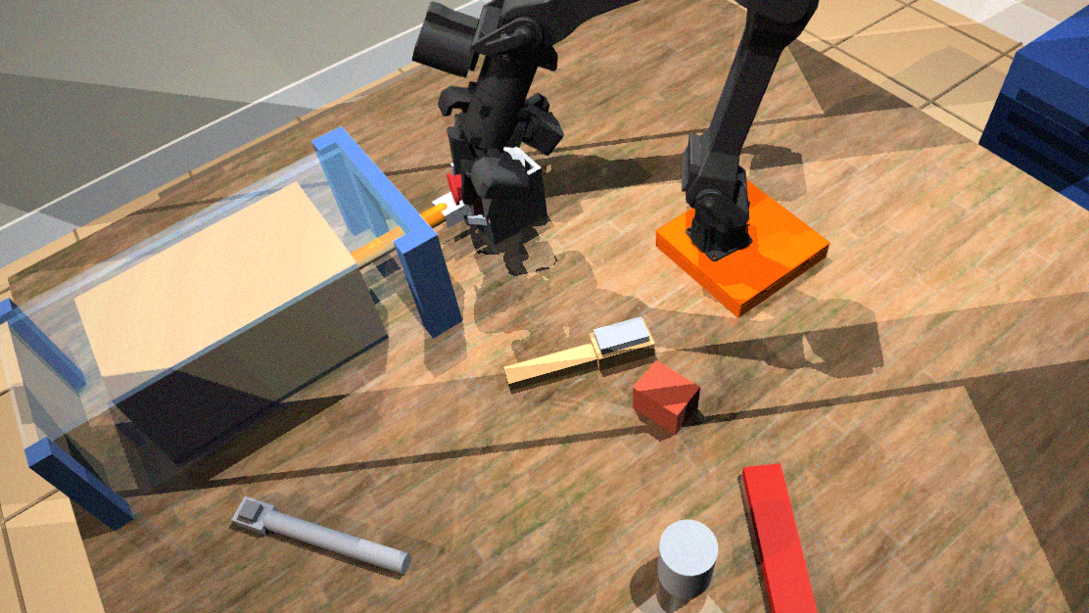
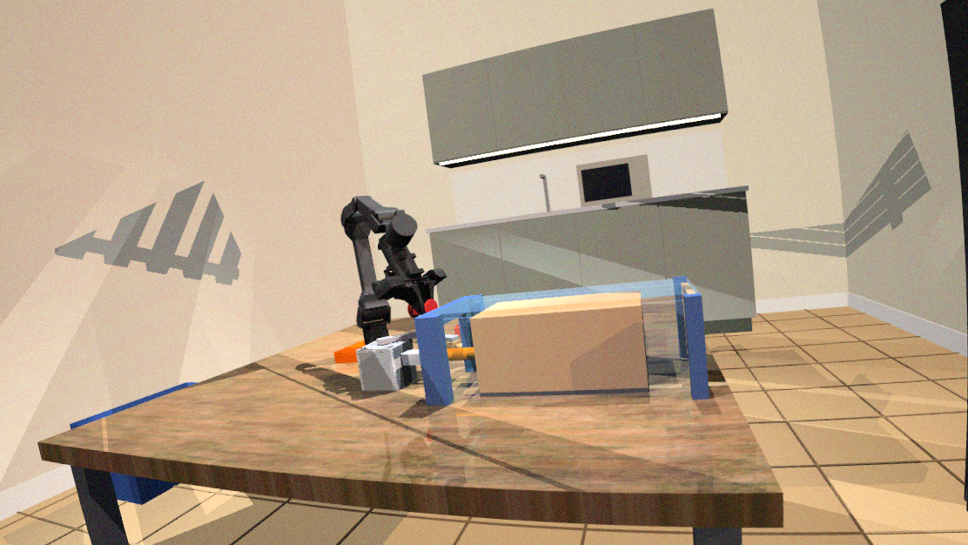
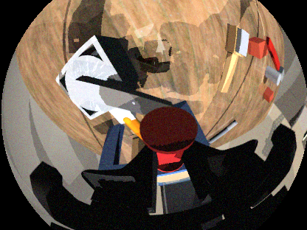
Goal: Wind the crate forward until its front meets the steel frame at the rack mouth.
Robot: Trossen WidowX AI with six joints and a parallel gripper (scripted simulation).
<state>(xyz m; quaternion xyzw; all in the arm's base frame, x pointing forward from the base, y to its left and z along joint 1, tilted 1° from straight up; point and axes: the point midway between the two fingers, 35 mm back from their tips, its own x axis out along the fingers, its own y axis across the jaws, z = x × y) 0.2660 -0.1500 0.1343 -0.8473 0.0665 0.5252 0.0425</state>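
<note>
My gripper tip is now 40 mm past the winch handle, 30 mm to the left of it and 30 mm above it. The rest, counted from my gripper tip: red knob: 20 mm behind; wooden brush: 210 mm to the left, 110 mm below, 40 mm behind; grey winch: 100 mm below, 90 mm to the right, 90 mm behind.
</note>
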